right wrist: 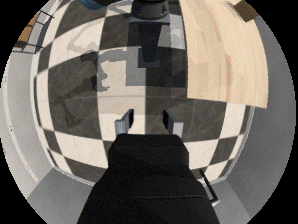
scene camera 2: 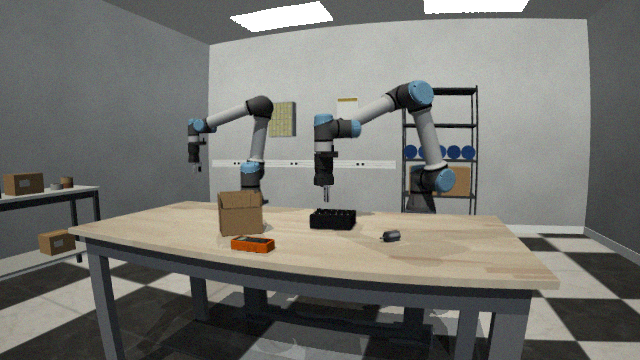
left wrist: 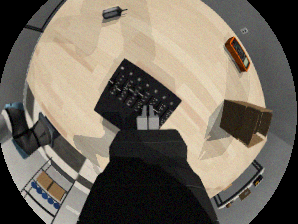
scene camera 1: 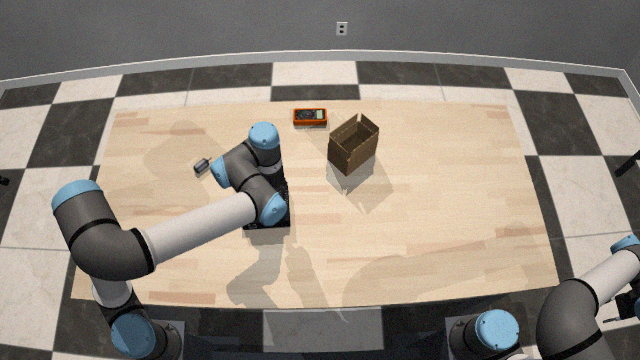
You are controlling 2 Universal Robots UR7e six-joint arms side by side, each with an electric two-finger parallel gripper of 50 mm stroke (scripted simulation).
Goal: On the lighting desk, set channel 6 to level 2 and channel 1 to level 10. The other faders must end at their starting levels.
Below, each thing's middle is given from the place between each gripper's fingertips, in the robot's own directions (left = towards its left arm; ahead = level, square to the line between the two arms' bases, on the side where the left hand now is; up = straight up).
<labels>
Now: the cardboard box (scene camera 1: pixel 354 154) 190 mm ahead of my left hand, 280 mm to the right of it and 50 mm below it.
I see the cardboard box 690 mm ahead of my right hand, 750 mm to the left of it and 120 mm below it.
</labels>
